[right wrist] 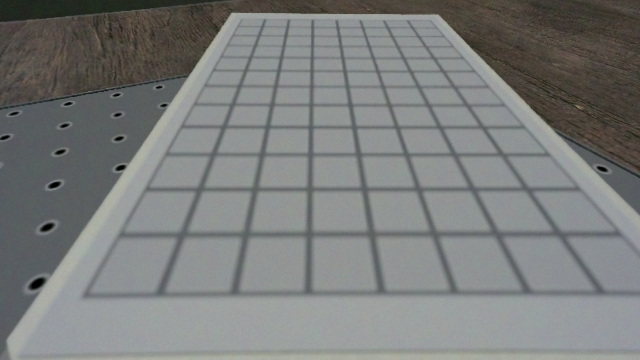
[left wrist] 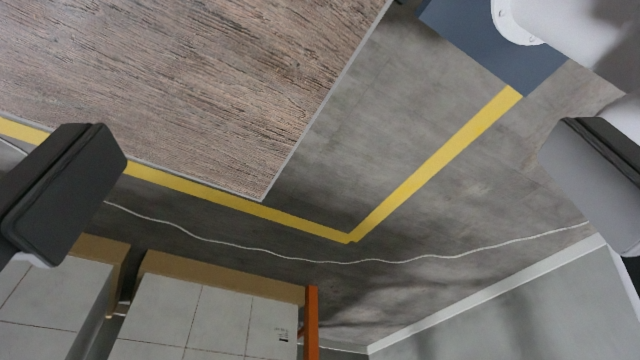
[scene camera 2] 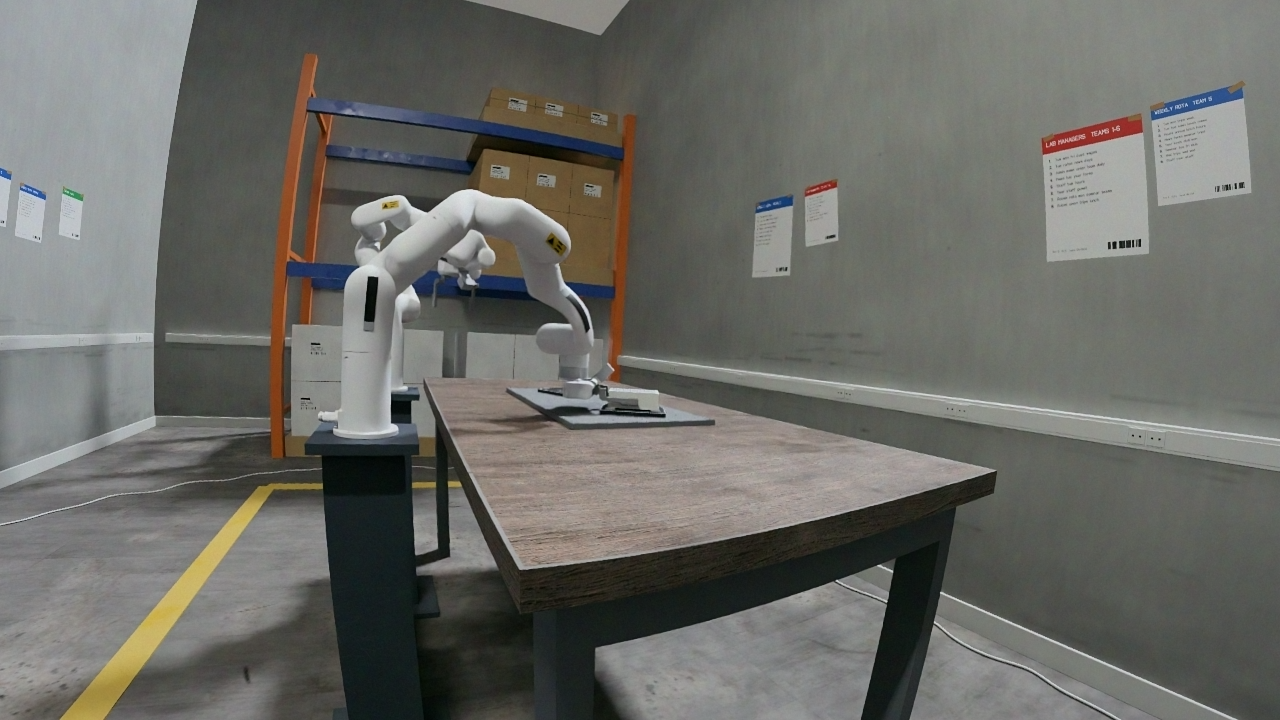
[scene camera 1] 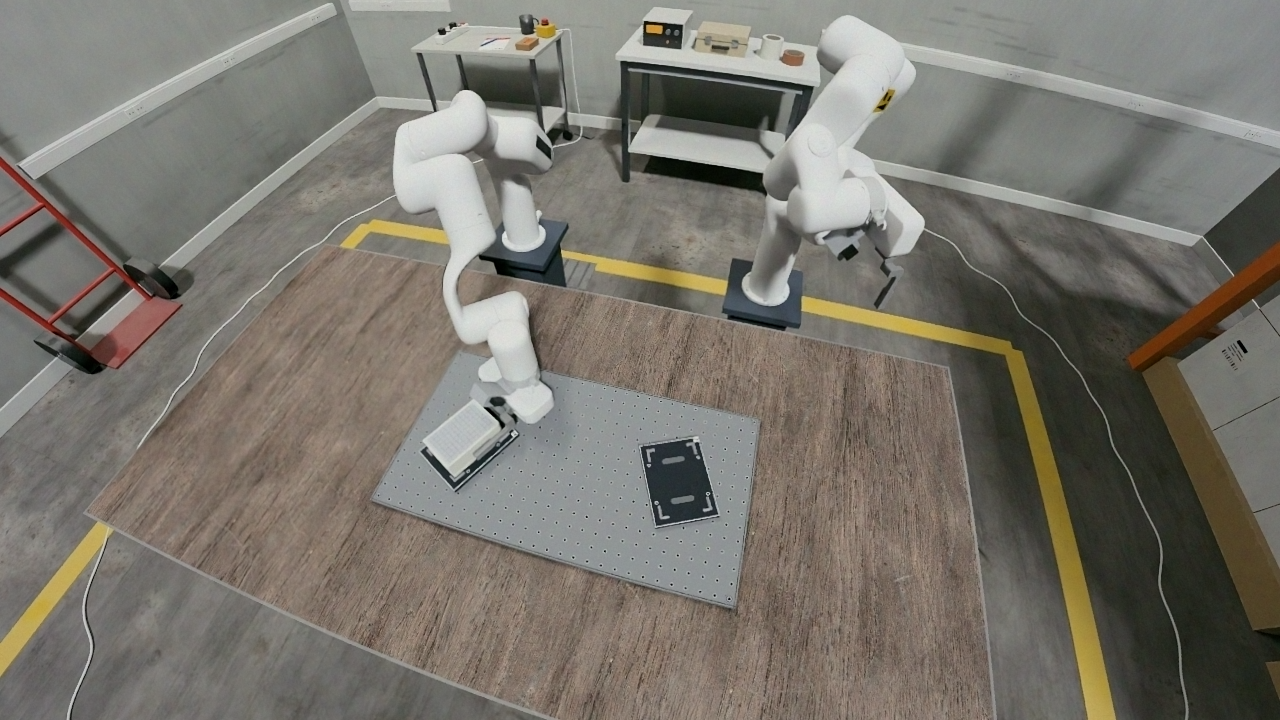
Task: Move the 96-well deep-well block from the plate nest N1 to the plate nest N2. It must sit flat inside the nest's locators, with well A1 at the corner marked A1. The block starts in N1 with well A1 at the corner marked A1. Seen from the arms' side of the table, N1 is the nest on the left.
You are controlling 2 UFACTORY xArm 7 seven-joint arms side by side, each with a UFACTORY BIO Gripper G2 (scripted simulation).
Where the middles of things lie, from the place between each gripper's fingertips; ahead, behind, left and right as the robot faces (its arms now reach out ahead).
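The white deep-well block point(scene camera 1: 453, 442) is 10 mm ahead of my right hand. The nest N2 point(scene camera 1: 439, 467) is also 10 mm ahead of that hand, yet 30 mm below it, while the nest N1 point(scene camera 1: 665, 481) is 410 mm to the left of my right hand, 40 mm behind it and 30 mm below it. Going by its middle, the nest N2 is nearer to my right hand than to my left hand.
From my left hand, the nest N1 is 380 mm ahead, 230 mm to the right and 280 mm below, and going by their middles it is the nearest to my left hand of the things named here. The nest N2 is 650 mm to the right of my left hand, 430 mm ahead of it and 280 mm below it. I find the white deep-well block 430 mm ahead of my left hand and 650 mm to the right of it as well, but 250 mm below it.
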